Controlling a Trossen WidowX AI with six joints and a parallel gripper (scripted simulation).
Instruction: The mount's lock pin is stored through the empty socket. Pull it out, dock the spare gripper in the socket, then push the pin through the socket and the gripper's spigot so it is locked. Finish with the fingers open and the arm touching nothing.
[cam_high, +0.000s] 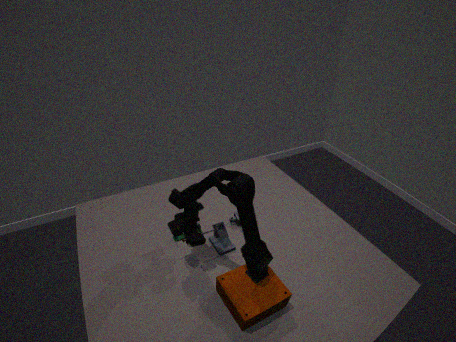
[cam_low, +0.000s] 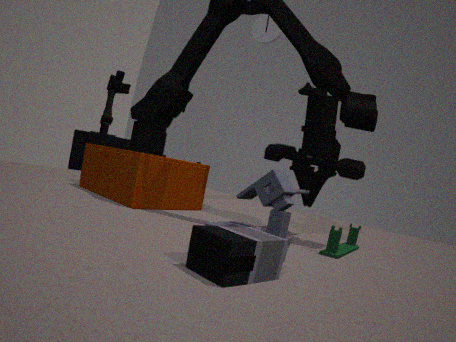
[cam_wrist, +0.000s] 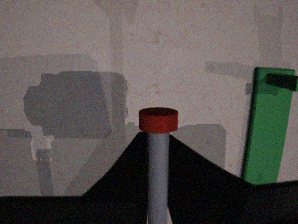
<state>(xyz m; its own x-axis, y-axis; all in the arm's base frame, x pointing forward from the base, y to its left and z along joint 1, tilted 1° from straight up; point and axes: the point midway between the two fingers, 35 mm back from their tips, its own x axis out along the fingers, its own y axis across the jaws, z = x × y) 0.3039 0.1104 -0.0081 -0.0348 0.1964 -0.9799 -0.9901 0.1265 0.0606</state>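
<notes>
Now: the green cradle 9 cm ahead of my gripper tip, 5 cm to the right of it and 4 cm below it. Round my gripper tip: grey mount: 15 cm to the right, 3 cm behind, 1 cm below; then spare gripper: 31 cm to the right, 4 cm below, 2 cm ahead.
</notes>
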